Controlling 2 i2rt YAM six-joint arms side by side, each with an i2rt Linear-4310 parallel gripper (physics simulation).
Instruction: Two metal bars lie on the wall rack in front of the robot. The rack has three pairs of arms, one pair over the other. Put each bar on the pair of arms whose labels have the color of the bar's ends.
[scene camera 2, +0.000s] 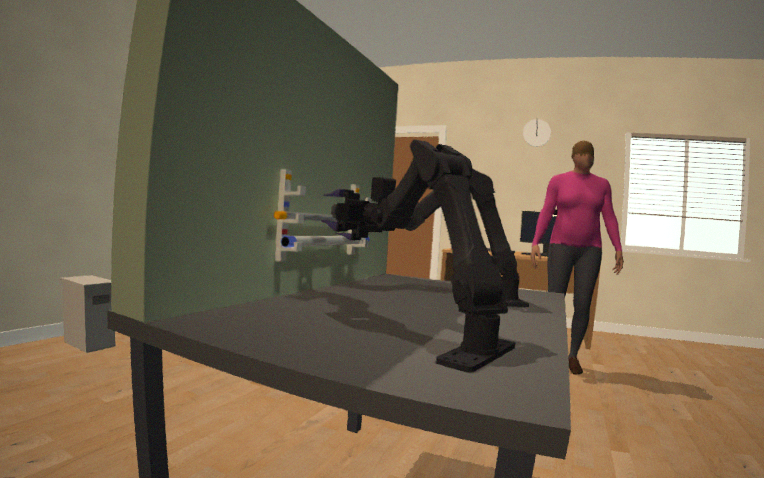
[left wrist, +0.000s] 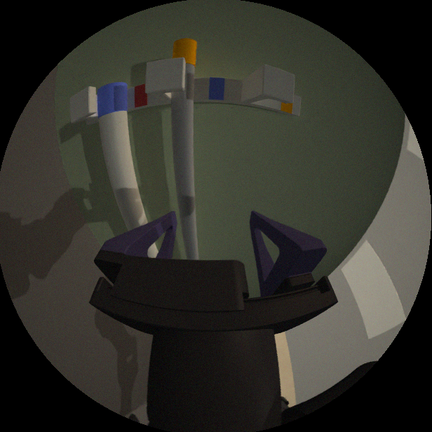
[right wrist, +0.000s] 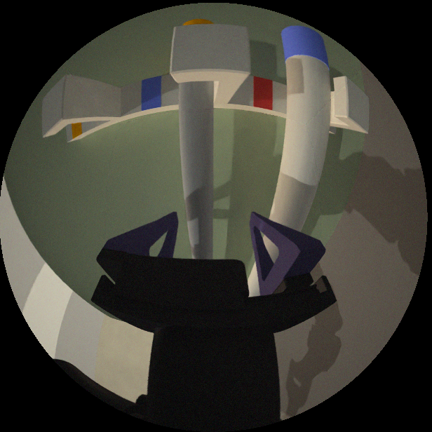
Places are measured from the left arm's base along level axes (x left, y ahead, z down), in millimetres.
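Pixels of known places: left gripper, fingertip midpoint: (scene camera 2: 323, 207); left arm's base, origin of the base link: (scene camera 2: 478, 354); right arm's base, origin of the base link: (scene camera 2: 507, 300).
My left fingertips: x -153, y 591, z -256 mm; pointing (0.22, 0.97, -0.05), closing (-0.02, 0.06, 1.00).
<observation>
For each thing: its top centre in the pictures, then the offset to it from my left fingertips. "pt": a spot on its surface instead. Level surfaces: height alone.
- white wall rack, middle of its top: (scene camera 2: 293, 169) dy -3, dx +121, dz -96 mm
- thin grey bar with orange ends, surface spot: (scene camera 2: 280, 215) pt dy -19, dx +168, dz +29 mm
- thicker pale bar with blue ends, middle of its top: (scene camera 2: 332, 235) dy +55, dx -98, dz +83 mm
- dark table, its level: dz +256 mm
The white wall rack (scene camera 2: 282, 190) (left wrist: 232, 90) (right wrist: 131, 98) has orange labels at the top, blue in the middle and red at the bottom. A thin grey bar with orange ends (scene camera 2: 280, 215) (left wrist: 183, 135) (right wrist: 196, 135) lies on the blue-labelled middle arms. A thicker pale bar with blue ends (scene camera 2: 321, 240) (left wrist: 115, 135) (right wrist: 306, 110) lies on the red-labelled bottom arms. My left gripper (scene camera 2: 331, 208) (left wrist: 212, 216) and right gripper (right wrist: 214, 215) are open and empty, facing the rack, the thin bar showing between each one's fingertips in its wrist view. The right gripper is largely hidden in the scene view.
The top arms (left wrist: 278, 83) (right wrist: 92, 96) with orange labels hold no bar. The green wall panel (scene camera 2: 225, 140) stands behind the rack, at the back of the dark table (scene camera 2: 270, 349). A person (scene camera 2: 580, 208) stands beyond the table, near a desk.
</observation>
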